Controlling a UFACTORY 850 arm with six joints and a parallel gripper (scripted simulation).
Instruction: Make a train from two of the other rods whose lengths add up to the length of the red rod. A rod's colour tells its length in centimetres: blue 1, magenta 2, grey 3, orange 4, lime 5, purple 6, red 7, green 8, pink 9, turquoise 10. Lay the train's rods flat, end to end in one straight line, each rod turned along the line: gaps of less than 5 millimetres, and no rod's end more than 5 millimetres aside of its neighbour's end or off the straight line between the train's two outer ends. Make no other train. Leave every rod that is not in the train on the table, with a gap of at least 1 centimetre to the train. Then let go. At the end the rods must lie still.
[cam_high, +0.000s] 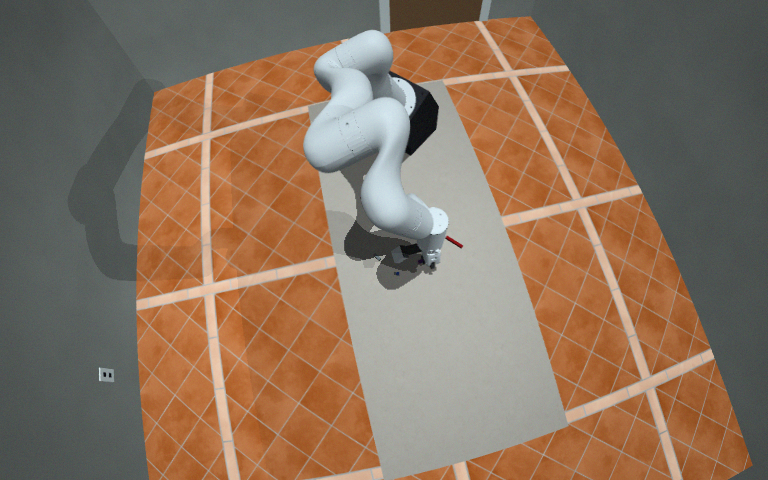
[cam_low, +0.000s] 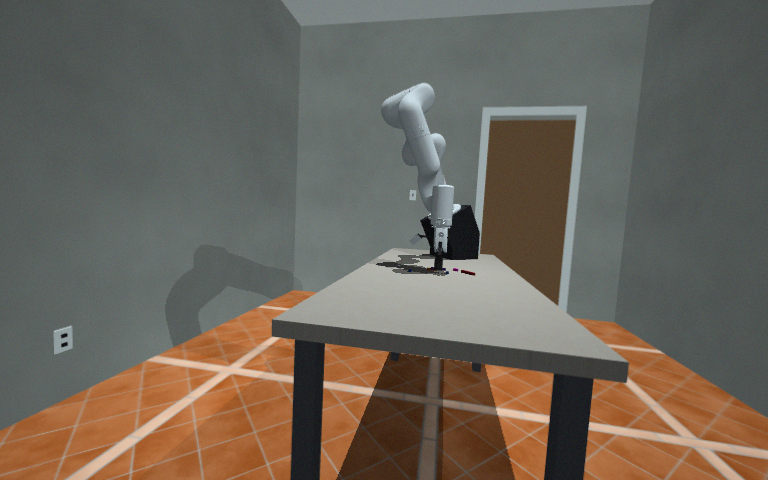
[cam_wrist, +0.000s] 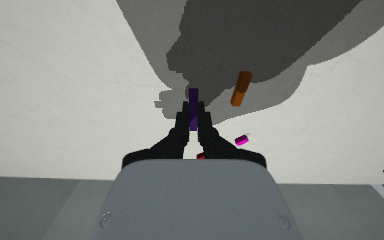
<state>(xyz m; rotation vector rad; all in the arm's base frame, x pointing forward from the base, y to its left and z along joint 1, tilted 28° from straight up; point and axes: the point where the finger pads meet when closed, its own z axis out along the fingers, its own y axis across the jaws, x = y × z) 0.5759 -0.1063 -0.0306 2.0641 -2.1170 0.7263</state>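
Right now the orange rod is 6 cm behind my hand, 3 cm below it and 2 cm to the right of it. Also, from my hand: red rod 13 cm to the left, 3 cm below, 3 cm behind; magenta rod 8 cm to the left, 8 cm behind, 3 cm below; purple rod 2 cm below.
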